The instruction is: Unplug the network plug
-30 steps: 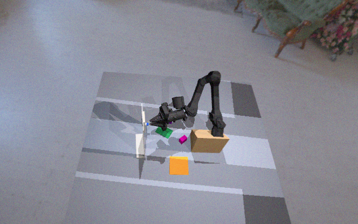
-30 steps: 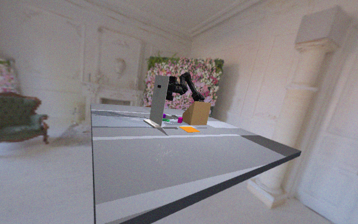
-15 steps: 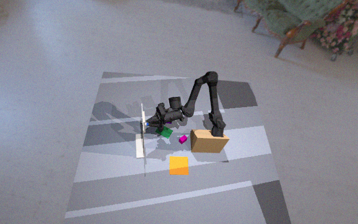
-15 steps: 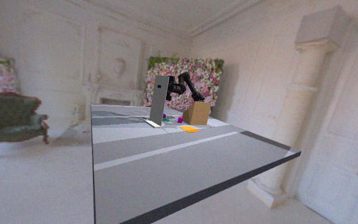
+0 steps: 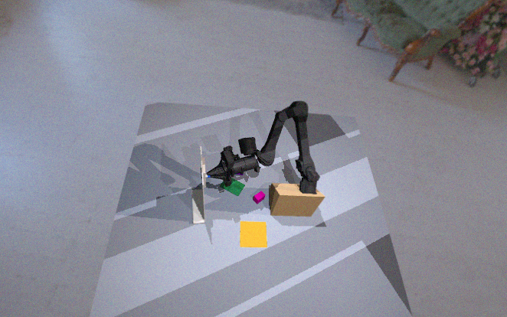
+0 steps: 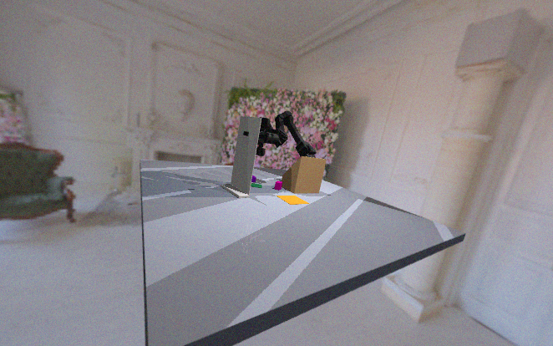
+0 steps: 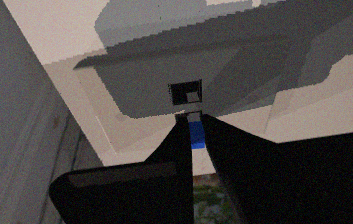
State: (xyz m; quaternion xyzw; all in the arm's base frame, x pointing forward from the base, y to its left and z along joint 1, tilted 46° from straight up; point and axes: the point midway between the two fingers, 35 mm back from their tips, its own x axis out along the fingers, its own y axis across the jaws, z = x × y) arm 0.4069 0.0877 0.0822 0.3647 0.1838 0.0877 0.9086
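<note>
My gripper tip is right at the blue network plug. From my gripper tip the other things lie so: upright panel (11 cm below, 2 cm ahead); then orange marked square (28 cm below, 22 cm behind, 13 cm to the left).
</note>
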